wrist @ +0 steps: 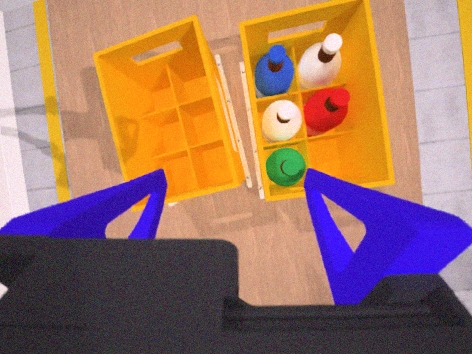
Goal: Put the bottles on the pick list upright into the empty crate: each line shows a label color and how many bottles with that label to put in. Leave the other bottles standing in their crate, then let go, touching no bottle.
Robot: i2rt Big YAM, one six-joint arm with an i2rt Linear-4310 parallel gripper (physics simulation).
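Places are measured from the arm's base along level axes (x ahead, y left, z up), in millimetres.
Where they show: gripper, fingertip midpoint: [235, 176].
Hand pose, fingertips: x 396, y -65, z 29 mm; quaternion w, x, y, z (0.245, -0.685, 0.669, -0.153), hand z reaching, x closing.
Observation:
Each offset is from my fingertips to the centre of the thing. "spot": to the spot under its first point. Level surfaces: height alone.
The empty crate @[spot: dx +94, dy +238, dz -172 mm] [111, 107], yellow with six compartments, stands at left. The bottle crate @[dx +108, dy -92, dz -255 mm] [382, 115] stands at right. In its left column, from the far end, stand a blue bottle @[dx +184, dy -33, dz -257 mm] [274, 75], a white bottle @[dx +97, dy -53, dz -257 mm] [281, 125] and a green bottle @[dx +9, dy -65, dz -257 mm] [280, 167]. In its right column stand another white bottle @[dx +199, dy -115, dz -257 mm] [317, 67] and a red bottle @[dx +119, dy -131, dz -257 mm] [325, 112]; the near right compartment holds no bottle. My gripper [235, 176] is open and empty, high above the near ends of both crates. The pick list does not show.
Both crates stand on a wooden table @[dz -343 mm] [260, 250]. Between them are pale upright strips @[spot: dx +88, dy +8, dz -313 mm] [250, 130], whose faces I cannot read. Grey tiled floor [435, 100] with yellow lines shows beyond the table's sides.

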